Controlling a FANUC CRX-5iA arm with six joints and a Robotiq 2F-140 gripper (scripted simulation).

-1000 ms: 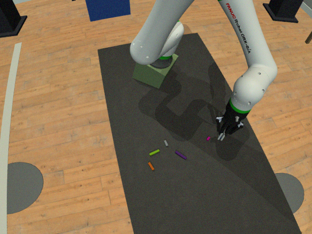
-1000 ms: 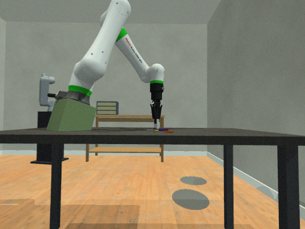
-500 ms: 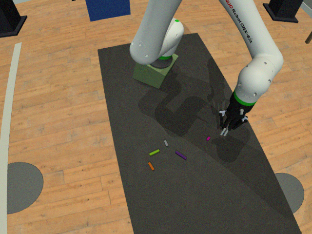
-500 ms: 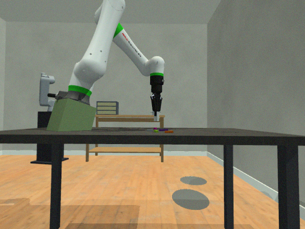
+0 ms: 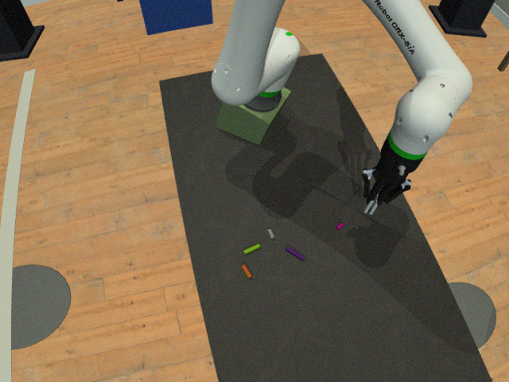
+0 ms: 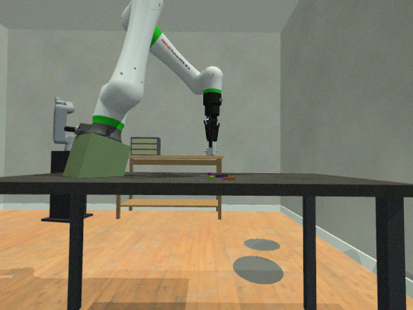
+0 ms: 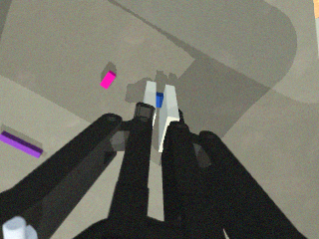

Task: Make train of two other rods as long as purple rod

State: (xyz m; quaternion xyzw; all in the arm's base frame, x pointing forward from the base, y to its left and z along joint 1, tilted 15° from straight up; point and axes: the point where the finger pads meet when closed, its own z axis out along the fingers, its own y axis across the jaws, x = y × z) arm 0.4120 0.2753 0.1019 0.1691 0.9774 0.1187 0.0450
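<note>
Right now my hand is 13 cm above the magenta rod and 6 cm to the left of it. From my hand the other things lie so: blue rod 3 cm below; grey rod 27 cm to the right, 13 cm below, 2 cm ahead; purple rod 21 cm to the right, 13 cm below, 8 cm ahead.
</note>
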